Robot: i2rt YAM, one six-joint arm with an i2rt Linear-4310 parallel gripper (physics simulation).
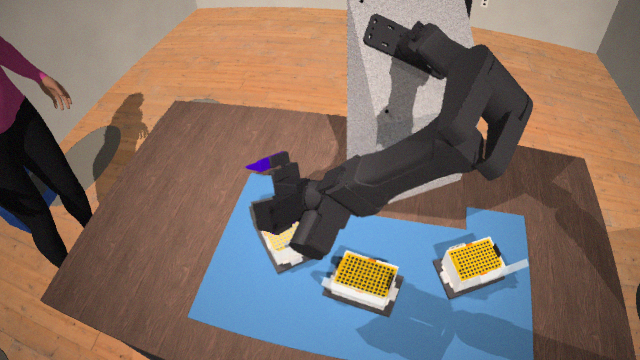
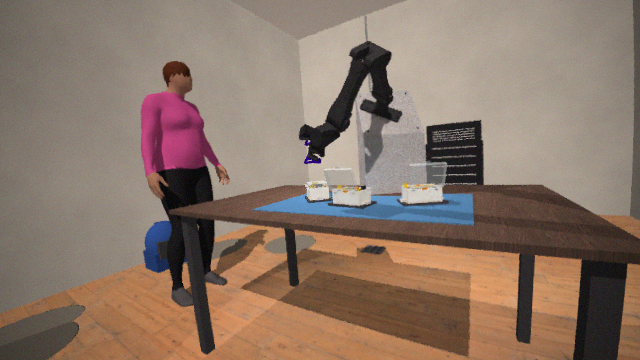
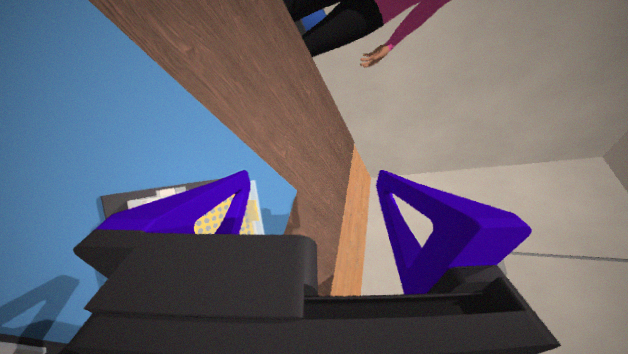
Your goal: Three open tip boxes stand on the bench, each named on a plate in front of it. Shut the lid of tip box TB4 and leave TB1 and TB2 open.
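Seen in the pictures: gripper, fingertip midpoint: point(image 1: 252, 190) point(image 2: 305, 153) point(image 3: 313, 177); arm's base, link origin: point(image 1: 408, 47) point(image 2: 380, 110).
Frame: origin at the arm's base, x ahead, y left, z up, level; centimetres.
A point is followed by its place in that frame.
Note:
The left tip box point(image 1: 284, 241) {x 35.9, y -11.4, z -31.7 cm} point(image 2: 317, 192) {x 35.9, y -10.4, z -35.5 cm} point(image 3: 210, 217) {x 33.3, y -14.8, z -31.7 cm} has a pale clear lid lying down over its yellow rack, and no raised lid shows above it. The middle tip box point(image 1: 367, 275) point(image 2: 352, 196) {x 38.2, y 11.0, z -35.4 cm} is open, its clear lid point(image 2: 340, 177) {x 42.1, y 9.3, z -28.1 cm} standing up. The right tip box point(image 1: 475, 260) point(image 2: 422, 194) {x 23.9, y 30.7, z -35.8 cm} is open, its clear lid point(image 1: 516, 267) {x 24.3, y 36.2, z -25.1 cm} point(image 2: 429, 173) {x 25.6, y 34.1, z -28.3 cm} raised. The names on the plates cannot be read. My gripper point(image 1: 259, 199) {x 35.3, y -17.5, z -18.5 cm} point(image 2: 310, 152) {x 35.3, y -17.5, z -18.5 cm} point(image 3: 313, 177) {x 35.3, y -17.5, z -18.5 cm} is open and empty, above the left box and apart from it. The arm hides part of that box.
The boxes stand on a blue mat point(image 1: 240, 300) {x 50.6, y -15.1, z -39.4 cm} point(image 2: 295, 207) {x 49.2, y -9.4, z -39.4 cm} point(image 3: 75, 100) {x 48.9, y -16.5, z -39.4 cm} on the brown table point(image 1: 125, 225) {x 50.9, y -57.5, z -39.8 cm} point(image 2: 525, 215) {x 24.5, y 59.9, z -39.7 cm} point(image 3: 260, 100) {x 39.2, y -40.9, z -39.7 cm}. A grey speckled panel point(image 1: 360, 75) {x 7.7, y -7.6, z -5.4 cm} point(image 2: 390, 150) {x 4.8, y 7.4, z -19.7 cm} stands behind the boxes. A person in pink point(image 1: 12, 85) point(image 2: 172, 135) stands beyond the left table edge.

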